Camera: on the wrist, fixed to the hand. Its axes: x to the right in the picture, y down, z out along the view.
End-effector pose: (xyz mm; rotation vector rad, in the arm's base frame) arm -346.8 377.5 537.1 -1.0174 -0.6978 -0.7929
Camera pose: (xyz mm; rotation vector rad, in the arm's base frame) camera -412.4 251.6 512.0 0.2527 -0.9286 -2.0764
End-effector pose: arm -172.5 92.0 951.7 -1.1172 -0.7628 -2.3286
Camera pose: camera -272.1 82.1 847.9 -0.4684 1.3706 2.1277
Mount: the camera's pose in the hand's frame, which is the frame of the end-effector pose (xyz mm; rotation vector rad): -24.9 -81.8 -116.1 0.3088 0.6230 -1.5003
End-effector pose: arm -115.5 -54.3 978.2 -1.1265 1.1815 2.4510
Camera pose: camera 4.0 -82.1 902.4 -1.7445 0.3706 0.7893
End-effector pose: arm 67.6 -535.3 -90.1 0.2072 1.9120 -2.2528
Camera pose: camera 72.3 -406.8 -25.0 0.3653 -0.9211 1.4683
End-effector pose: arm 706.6 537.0 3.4 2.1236 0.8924 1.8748
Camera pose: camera 569.8 560.1 -35.9 0.3191 2.0961 1.3959
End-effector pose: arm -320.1 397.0 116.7 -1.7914 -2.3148 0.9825
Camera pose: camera -334.2 416.4 258.9 0.0553 -2.0241 0.3349
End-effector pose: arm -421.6 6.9 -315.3 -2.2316 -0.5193 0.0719
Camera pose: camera -446.7 -39.2 -181.0 -1.0119 -1.4994 -1.1559
